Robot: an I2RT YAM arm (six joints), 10 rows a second.
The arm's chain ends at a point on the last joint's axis. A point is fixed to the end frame.
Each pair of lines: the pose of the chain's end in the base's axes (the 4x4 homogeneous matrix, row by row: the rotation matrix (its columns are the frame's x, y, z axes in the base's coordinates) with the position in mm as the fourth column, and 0 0 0 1 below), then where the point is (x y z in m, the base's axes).
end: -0.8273 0.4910 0.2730 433.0; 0.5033 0.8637 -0.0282 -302.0; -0.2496 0.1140 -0.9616 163.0; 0 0 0 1
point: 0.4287 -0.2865 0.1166
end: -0.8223 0.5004 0.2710 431.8; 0.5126 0.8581 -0.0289 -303.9; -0.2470 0.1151 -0.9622 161.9; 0 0 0 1
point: 0.4275 -0.2882 0.1155
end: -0.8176 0.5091 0.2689 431.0; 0.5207 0.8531 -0.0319 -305.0; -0.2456 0.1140 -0.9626 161.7; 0 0 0 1
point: 0.4268 -0.2893 0.1153
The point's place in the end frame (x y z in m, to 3 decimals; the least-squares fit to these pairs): 0.023 0.006 0.043
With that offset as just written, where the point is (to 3 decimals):
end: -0.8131 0.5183 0.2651 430.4; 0.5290 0.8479 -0.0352 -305.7; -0.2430 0.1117 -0.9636 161.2; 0 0 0 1
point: 0.426 -0.290 0.115
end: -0.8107 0.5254 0.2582 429.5; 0.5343 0.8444 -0.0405 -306.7; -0.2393 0.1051 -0.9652 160.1; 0 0 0 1
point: 0.425 -0.291 0.114
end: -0.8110 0.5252 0.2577 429.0; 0.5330 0.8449 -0.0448 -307.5; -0.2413 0.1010 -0.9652 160.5; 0 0 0 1
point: 0.425 -0.292 0.114
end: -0.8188 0.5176 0.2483 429.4; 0.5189 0.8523 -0.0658 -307.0; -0.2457 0.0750 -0.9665 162.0; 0 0 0 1
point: 0.424 -0.293 0.115
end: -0.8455 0.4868 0.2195 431.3; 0.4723 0.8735 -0.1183 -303.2; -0.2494 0.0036 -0.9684 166.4; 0 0 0 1
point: 0.424 -0.292 0.119
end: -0.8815 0.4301 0.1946 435.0; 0.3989 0.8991 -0.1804 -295.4; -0.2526 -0.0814 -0.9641 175.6; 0 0 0 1
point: 0.426 -0.289 0.128
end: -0.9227 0.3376 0.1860 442.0; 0.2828 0.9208 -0.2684 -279.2; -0.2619 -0.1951 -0.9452 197.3; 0 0 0 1
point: 0.431 -0.279 0.149
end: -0.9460 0.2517 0.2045 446.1; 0.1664 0.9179 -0.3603 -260.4; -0.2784 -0.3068 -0.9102 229.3; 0 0 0 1
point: 0.435 -0.267 0.182
